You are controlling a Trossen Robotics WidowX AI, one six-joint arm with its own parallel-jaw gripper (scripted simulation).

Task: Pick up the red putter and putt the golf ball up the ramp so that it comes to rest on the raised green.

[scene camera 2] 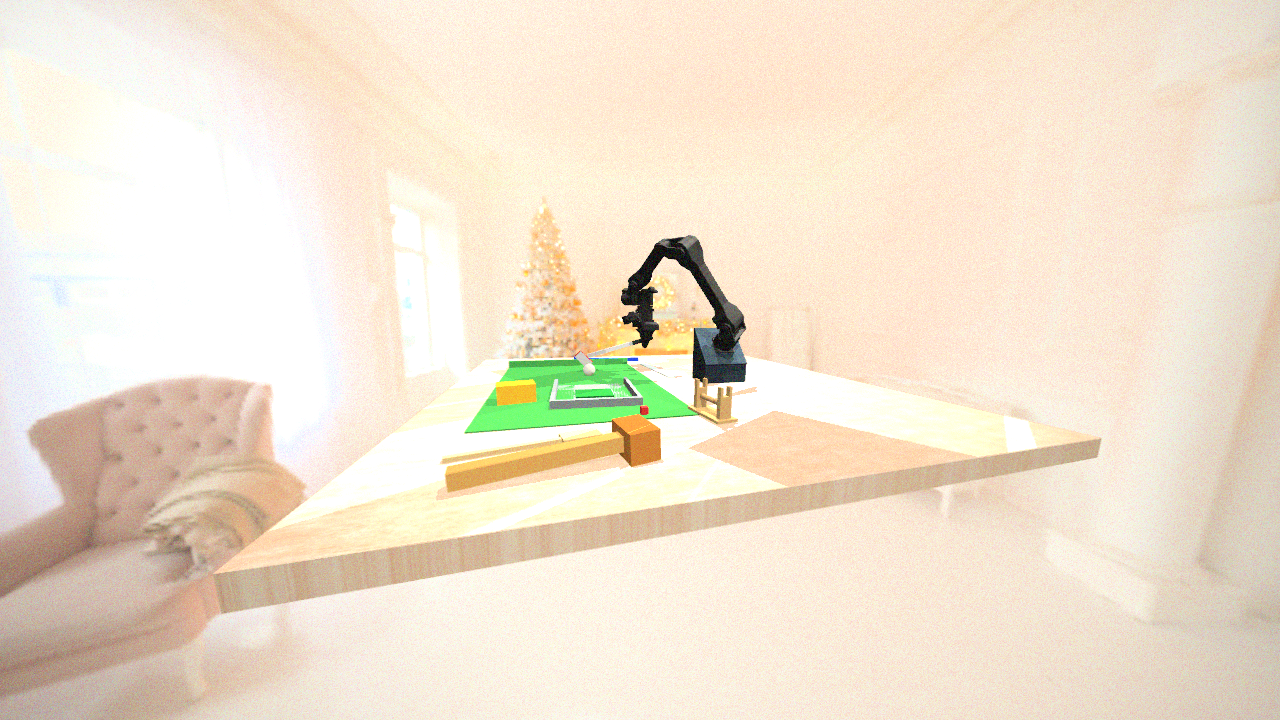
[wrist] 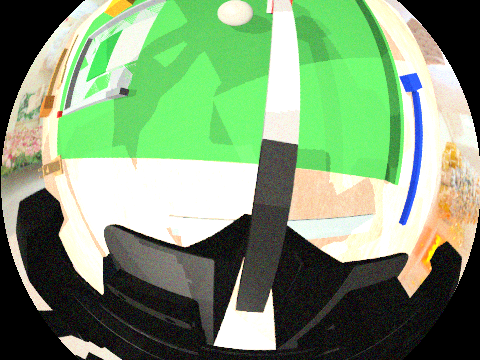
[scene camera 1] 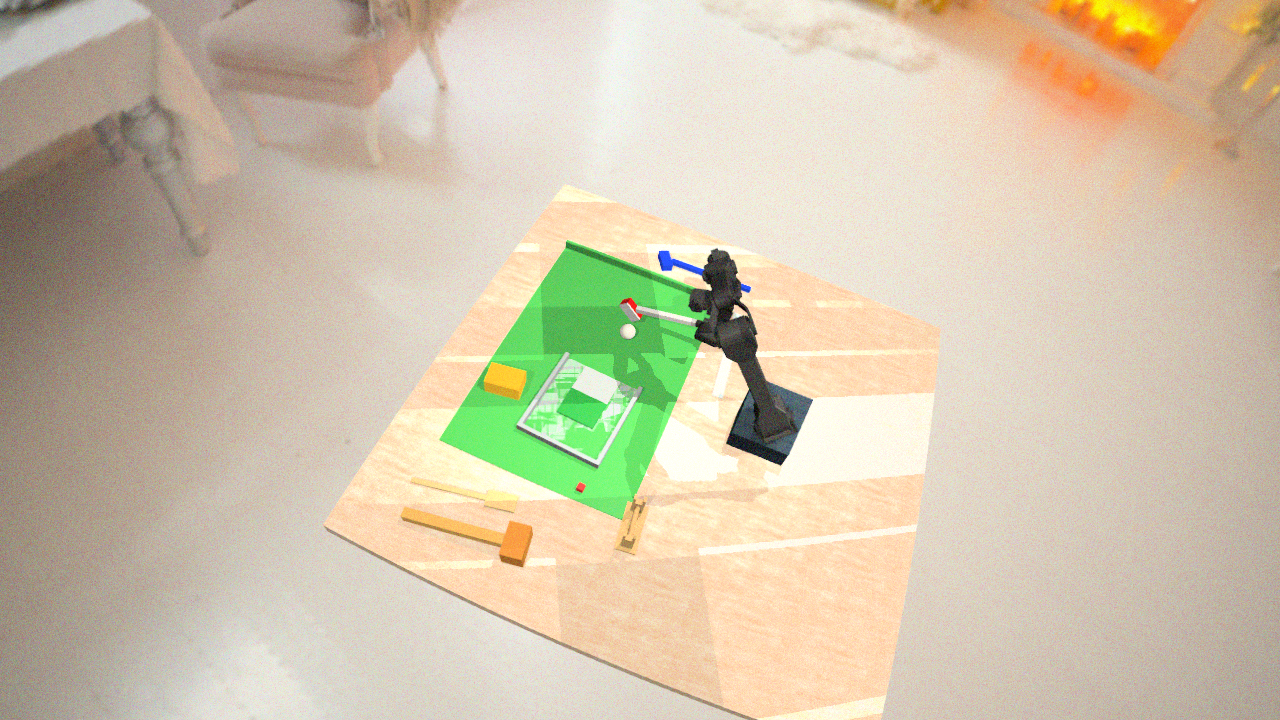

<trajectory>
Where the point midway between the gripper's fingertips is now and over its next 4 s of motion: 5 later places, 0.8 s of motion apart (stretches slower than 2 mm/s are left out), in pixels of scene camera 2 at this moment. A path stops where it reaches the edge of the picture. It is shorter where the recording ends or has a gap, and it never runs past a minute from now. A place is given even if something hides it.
My gripper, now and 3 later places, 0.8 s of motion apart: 644,348; 644,351; 647,354; 651,342
</trajectory>
